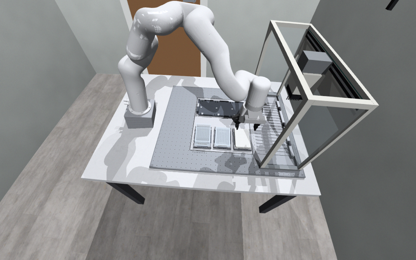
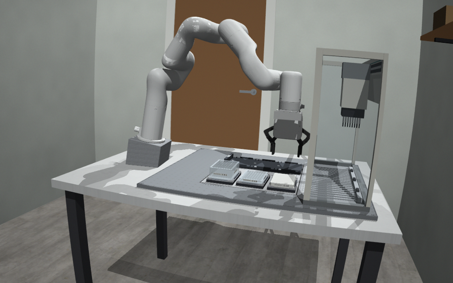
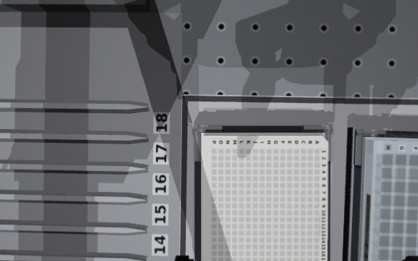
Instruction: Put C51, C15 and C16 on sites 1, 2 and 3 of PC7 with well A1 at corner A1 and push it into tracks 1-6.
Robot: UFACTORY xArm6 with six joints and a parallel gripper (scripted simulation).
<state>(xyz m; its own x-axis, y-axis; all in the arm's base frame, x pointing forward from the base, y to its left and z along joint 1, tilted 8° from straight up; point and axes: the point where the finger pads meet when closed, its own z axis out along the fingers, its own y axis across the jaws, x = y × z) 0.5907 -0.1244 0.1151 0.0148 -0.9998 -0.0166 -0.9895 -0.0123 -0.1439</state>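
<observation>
The nest S3 is 12 cm below my hand. Also, from my hand: front post: 9 cm ahead, 16 cm to the right, 13 cm above; dark carrier PC7: 11 cm behind, 23 cm to the left, 11 cm below; nest S2: 11 cm behind, 12 cm below.
</observation>
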